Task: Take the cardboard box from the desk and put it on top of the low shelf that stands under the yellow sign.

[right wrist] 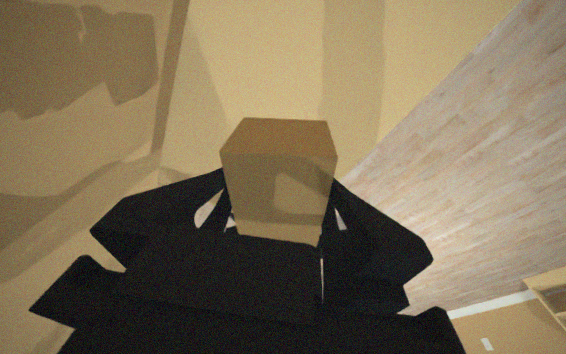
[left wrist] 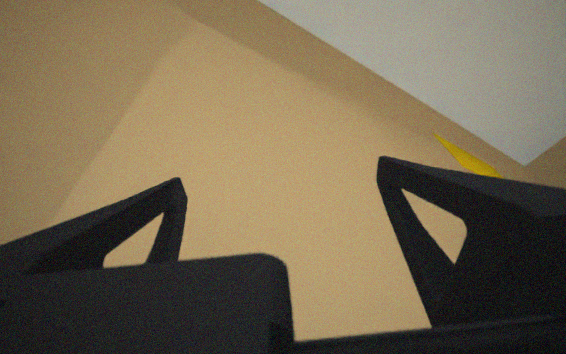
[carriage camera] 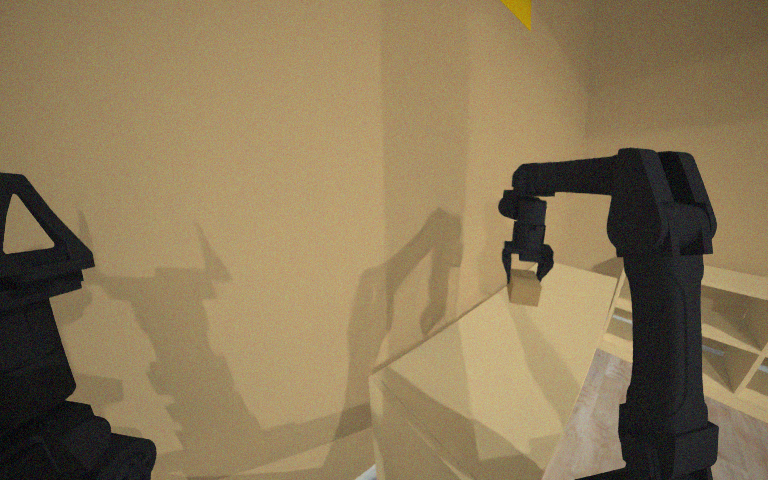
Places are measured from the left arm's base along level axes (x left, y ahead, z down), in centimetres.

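Where they show: left gripper, fingertip midpoint: (left wrist: pixel 280 178); right gripper, fingertip midpoint: (right wrist: pixel 281 174).
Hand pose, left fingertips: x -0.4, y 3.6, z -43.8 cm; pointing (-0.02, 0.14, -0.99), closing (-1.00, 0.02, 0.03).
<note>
After its pixels a point has its place.
The cardboard box (carriage camera: pixel 523 291) @[x -64.3, y 31.1, z -16.9 cm] (right wrist: pixel 277 137) @[x -68.4, y 39.1, z -16.6 cm] is a small brown block between the fingers of my right gripper (carriage camera: pixel 525 277) @[x -67.2, y 36.0, z -15.8 cm] (right wrist: pixel 281 174) @[x -67.2, y 36.0, z -15.8 cm], which is shut on it. The box hangs over the far part of the low shelf's pale top (carriage camera: pixel 504 367) @[x -63.9, y 31.1, z 5.5 cm] (right wrist: pixel 275 60) @[x -67.0, y 42.0, z 5.5 cm], near the wall; the gap beneath it is hard to judge. The yellow sign (carriage camera: pixel 522 11) @[x -87.1, y 76.4, z -102.2 cm] (left wrist: pixel 470 160) @[x -72.9, y 66.6, z -109.6 cm] is on the wall above, partly showing at the top of the carriage view and beside a finger in the left wrist view. My left gripper (left wrist: pixel 280 178) @[x -0.4, y 3.6, z -43.8 cm] is open and empty, facing the wall; part of it shows at the carriage view's left edge.
A wall (carriage camera: pixel 226 113) @[x -10.9, y 23.9, z -51.8 cm] runs along the low shelf's back edge. A second shelf unit (carriage camera: pixel 736 283) @[x -208.5, y 56.6, z 5.5 cm] with open compartments stands at the right, partly behind the right arm. Wooden floor (carriage camera: pixel 603 384) @[x -153.6, y 62.9, z 66.5 cm] (right wrist: pixel 475 150) @[x -143.9, y -41.6, z 66.5 cm] lies in front of the low shelf. Arm shadows fall on the wall and shelf top.
</note>
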